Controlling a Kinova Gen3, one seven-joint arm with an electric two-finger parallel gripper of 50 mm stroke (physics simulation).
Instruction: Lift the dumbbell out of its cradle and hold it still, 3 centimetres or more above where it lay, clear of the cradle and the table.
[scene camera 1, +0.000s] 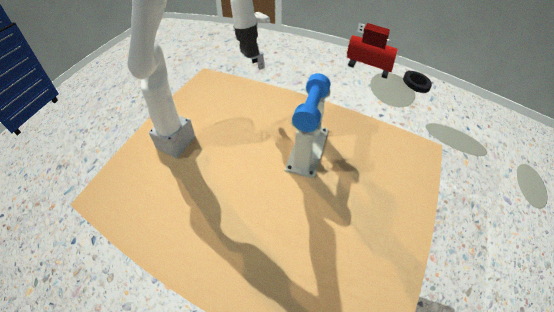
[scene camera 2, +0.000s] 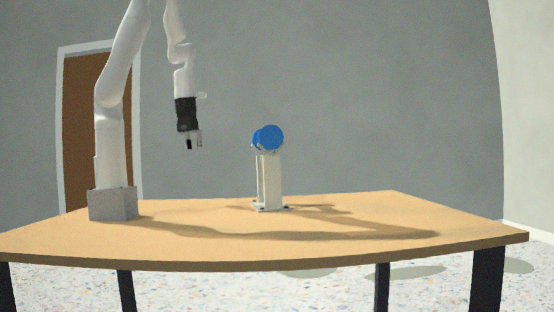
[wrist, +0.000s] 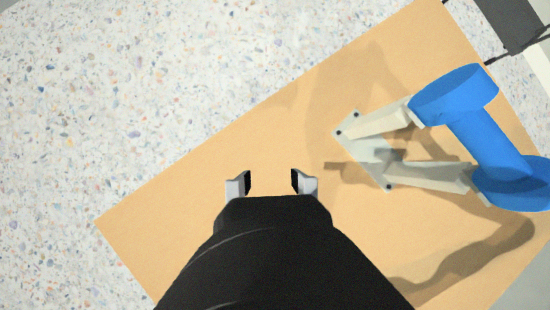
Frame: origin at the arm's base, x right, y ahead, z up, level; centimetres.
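Where they show: gripper, fingertip midpoint: (scene camera 1: 258, 65) (scene camera 2: 194, 148) (wrist: 271, 177); arm's base at its link origin: (scene camera 1: 168, 126) (scene camera 2: 112, 187).
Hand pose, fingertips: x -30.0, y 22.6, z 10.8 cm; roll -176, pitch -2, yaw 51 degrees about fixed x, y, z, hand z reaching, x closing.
Each offset is from my fingertips to the centre of the thing. Level surfaces: height alone.
A blue dumbbell {dx +15.3, dy +24.5, dz +2.1 cm} (scene camera 1: 313, 101) (scene camera 2: 270, 137) (wrist: 492, 142) lies level in the top of its cradle, with both round heads and the bar between them showing in the wrist view. The pale grey cradle {dx +15.3, dy +24.5, dz -9.6 cm} (scene camera 1: 303, 153) (scene camera 2: 272, 181) (wrist: 430, 176) stands upright on the table {dz -19.7 cm} (scene camera 1: 240, 200) (scene camera 2: 200, 250) (wrist: 280, 145), with two posts on a bolted base plate. My gripper (scene camera 1: 258, 61) (scene camera 2: 194, 141) (wrist: 271, 177) is open and empty. It is in the air to the left of the dumbbell in the second scene view, apart from it and from the cradle.
The arm's grey base block (scene camera 1: 173, 138) (scene camera 2: 113, 203) stands on the table at the left. On the floor beyond the table are a red machine (scene camera 1: 372, 52), a black ring (scene camera 1: 408, 83) and a blue cabinet (scene camera 1: 25, 75).
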